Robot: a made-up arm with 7 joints. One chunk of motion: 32 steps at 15 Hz.
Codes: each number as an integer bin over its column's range. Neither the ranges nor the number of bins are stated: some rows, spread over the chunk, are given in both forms.
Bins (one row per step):
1: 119 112 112 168 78 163
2: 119 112 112 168 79 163
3: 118 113 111 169 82 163
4: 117 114 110 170 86 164
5: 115 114 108 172 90 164
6: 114 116 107 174 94 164
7: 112 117 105 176 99 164
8: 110 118 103 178 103 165
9: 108 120 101 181 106 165
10: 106 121 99 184 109 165
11: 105 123 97 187 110 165
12: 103 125 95 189 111 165
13: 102 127 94 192 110 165
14: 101 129 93 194 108 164
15: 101 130 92 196 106 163
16: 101 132 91 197 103 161
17: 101 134 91 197 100 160
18: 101 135 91 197 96 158
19: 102 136 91 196 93 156
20: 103 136 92 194 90 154
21: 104 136 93 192 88 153
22: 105 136 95 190 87 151
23: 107 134 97 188 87 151
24: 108 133 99 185 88 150
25: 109 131 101 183 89 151
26: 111 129 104 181 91 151
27: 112 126 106 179 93 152
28: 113 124 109 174 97 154
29: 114 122 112 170 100 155
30: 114 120 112 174 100 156
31: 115 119 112 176 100 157
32: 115 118 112 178 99 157
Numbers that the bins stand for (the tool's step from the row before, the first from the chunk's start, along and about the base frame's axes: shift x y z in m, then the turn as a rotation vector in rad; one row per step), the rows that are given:
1: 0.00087 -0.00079 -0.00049 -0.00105 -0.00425 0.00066
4: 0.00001 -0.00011 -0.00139 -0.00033 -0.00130 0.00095
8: -0.00298 0.00126 -0.00455 0.00252 0.00497 0.00124
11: -0.00512 0.00296 -0.00725 0.00573 0.00755 0.00124
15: -0.00683 0.00535 -0.00951 0.00895 0.00607 0.00066
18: -0.00683 0.00706 -0.00996 0.00930 0.00239 -0.00077
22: -0.00512 0.00740 -0.00816 0.00680 -0.00093 -0.00277
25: -0.00341 0.00569 -0.00545 0.00431 -0.00019 -0.00277
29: -0.00127 0.00262 -0.00049 -0.00033 0.00386 -0.00163
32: -0.00084 0.00126 -0.00049 0.00252 0.00349 -0.00105
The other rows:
2: 0.00087 -0.00079 -0.00049 -0.00105 -0.00388 0.00066
3: 0.00044 -0.00045 -0.00094 -0.00069 -0.00277 0.00066
5: -0.00084 -0.00011 -0.00229 0.00038 0.00018 0.00095
6: -0.00127 0.00058 -0.00275 0.00109 0.00165 0.00095
7: -0.00213 0.00092 -0.00365 0.00181 0.00349 0.00095
9: -0.00384 0.00194 -0.00545 0.00359 0.00607 0.00124
10: -0.00469 0.00228 -0.00635 0.00466 0.00718 0.00124
12: -0.00597 0.00365 -0.00816 0.00645 0.00792 0.00124
13: -0.00640 0.00433 -0.00861 0.00752 0.00755 0.00124
14: -0.00683 0.00501 -0.00906 0.00823 0.00681 0.00095
16: -0.00683 0.00604 -0.00996 0.00930 0.00497 0.00009
17: -0.00683 0.00672 -0.00996 0.00930 0.00386 -0.00020
19: -0.00640 0.00740 -0.00996 0.00895 0.00128 -0.00134
20: -0.00597 0.00740 -0.00951 0.00823 0.00018 -0.00191
21: -0.00555 0.00740 -0.00906 0.00752 -0.00056 -0.00220
23: -0.00426 0.00672 -0.00725 0.00609 -0.00093 -0.00277
24: -0.00384 0.00638 -0.00635 0.00502 -0.00056 -0.00306
26: -0.00255 0.00501 -0.00410 0.00359 0.00055 -0.00277
27: -0.00213 0.00399 -0.00320 0.00288 0.00128 -0.00249
28: -0.00170 0.00331 -0.00184 0.00109 0.00276 -0.00191
30: -0.00127 0.00194 -0.00049 0.00109 0.00386 -0.00134
31: -0.00084 0.00160 -0.00049 0.00181 0.00386 -0.00105

